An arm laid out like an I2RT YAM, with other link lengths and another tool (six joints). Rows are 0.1 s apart.
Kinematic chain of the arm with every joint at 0, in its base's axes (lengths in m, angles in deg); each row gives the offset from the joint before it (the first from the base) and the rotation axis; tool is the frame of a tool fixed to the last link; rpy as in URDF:
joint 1: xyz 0 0 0.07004 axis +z
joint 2: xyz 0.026 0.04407 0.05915 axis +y
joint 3: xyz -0.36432 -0.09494 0 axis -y
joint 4: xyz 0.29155 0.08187 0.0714 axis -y
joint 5: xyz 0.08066 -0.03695 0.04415 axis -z
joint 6: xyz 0.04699 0 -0.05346 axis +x
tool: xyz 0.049 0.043 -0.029 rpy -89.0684 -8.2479 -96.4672
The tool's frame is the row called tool.
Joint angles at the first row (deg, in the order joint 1, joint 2, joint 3, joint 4, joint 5, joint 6):
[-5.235 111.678 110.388 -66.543 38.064 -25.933]
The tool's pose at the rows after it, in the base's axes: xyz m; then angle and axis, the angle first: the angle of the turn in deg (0 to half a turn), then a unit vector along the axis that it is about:
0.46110, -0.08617, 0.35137, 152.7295, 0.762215, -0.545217, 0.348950
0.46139, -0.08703, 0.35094, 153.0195, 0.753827, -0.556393, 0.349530
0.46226, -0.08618, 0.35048, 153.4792, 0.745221, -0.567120, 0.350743
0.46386, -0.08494, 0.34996, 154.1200, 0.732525, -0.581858, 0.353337
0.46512, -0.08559, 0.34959, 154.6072, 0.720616, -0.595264, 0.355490
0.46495, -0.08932, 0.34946, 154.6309, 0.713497, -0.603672, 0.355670
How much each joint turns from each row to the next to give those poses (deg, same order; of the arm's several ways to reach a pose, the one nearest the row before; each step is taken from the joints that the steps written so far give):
[-0.174 0.001 0.002 -0.963 -0.459 2.645]
[-0.220 -0.001 -0.002 -0.130 -0.044 1.485]
[-0.021 -0.001 -0.001 -0.086 -0.087 1.640]
[0.000 0.001 0.002 -0.024 -0.044 2.295]
[-0.197 0.000 -0.001 0.045 -0.022 1.901]
[-0.502 0.000 0.001 -0.002 0.022 0.810]

